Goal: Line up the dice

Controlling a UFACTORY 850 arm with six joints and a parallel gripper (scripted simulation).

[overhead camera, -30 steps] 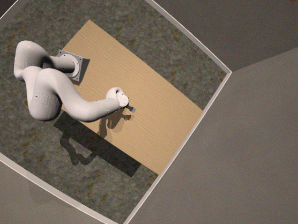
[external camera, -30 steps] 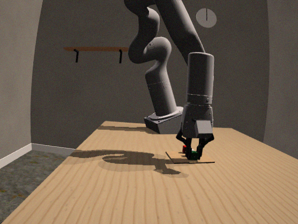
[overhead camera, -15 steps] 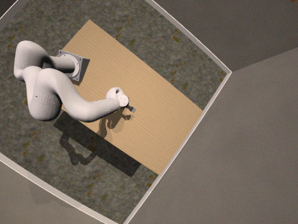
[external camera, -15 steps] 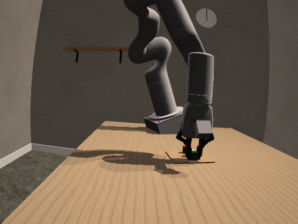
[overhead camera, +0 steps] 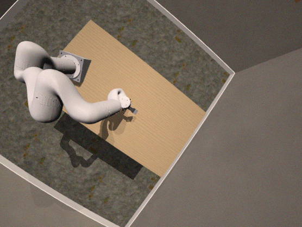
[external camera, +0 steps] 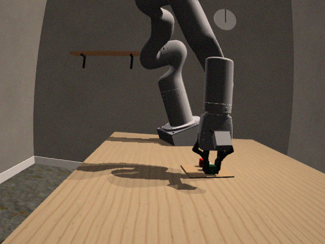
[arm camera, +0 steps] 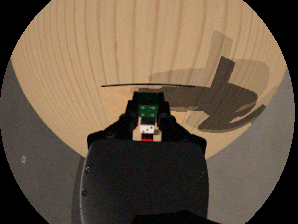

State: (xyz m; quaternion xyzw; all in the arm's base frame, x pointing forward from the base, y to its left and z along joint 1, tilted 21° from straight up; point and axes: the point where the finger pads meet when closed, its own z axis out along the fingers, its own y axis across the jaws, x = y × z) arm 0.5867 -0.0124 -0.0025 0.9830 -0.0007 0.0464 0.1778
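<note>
The green die is 10 mm below my hand. The rest, counted from my hand: white die: 50 mm behind, 10 mm below; red die: 100 mm behind, 10 mm below; tan mat: 50 mm behind, 30 mm below.
</note>
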